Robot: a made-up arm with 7 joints.
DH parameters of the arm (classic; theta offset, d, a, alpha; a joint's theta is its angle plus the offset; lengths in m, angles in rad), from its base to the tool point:
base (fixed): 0.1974 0 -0.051 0
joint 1: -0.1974 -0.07 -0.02 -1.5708
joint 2: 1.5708 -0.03 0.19 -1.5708
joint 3: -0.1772 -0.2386 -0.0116 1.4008
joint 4: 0 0.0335 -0.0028 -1.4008
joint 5: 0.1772 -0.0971 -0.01 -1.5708
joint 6: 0 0 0.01 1.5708
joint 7: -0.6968 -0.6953 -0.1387 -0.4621
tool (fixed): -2.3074 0.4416 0 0
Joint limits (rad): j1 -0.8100..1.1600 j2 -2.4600..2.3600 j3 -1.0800..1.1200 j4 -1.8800..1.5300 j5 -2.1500..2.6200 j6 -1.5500..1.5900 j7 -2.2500..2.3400
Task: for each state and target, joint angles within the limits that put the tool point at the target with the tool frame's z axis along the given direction. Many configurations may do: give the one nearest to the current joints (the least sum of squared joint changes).
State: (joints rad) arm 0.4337 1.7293 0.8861 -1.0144 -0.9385 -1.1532 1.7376
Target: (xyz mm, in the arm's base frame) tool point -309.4 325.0 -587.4 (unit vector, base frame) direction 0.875 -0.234 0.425
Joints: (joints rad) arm -0.1129 1.8727 1.1200 -0.7498 -0.7323 -0.8636 2.0298
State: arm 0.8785 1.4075 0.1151 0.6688 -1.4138 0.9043 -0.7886
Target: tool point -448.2 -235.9 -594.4 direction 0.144 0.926 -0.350
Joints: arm 0.3131 1.1679 -0.2570 0.6524 -2.1274 1.5623 -0.7501
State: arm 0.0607 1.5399 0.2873 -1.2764 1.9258 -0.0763 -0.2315
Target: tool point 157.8 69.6 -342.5 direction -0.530 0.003 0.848
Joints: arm 0.3344 1.6534 0.3387 -0.7878 2.0585 -0.4748 -0.2261
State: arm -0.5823 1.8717 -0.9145 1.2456 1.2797 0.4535 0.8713
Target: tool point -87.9 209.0 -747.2 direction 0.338 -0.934 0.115
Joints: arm -0.0042 1.0805 -0.7823 1.3022 0.9256 0.1212 0.4015
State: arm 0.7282 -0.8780 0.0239 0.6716 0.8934 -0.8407 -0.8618
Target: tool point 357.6 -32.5 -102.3 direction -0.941 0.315 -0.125
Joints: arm 0.4347 -1.4366 0.1738 0.6335 0.3568 -1.2595 -1.5450
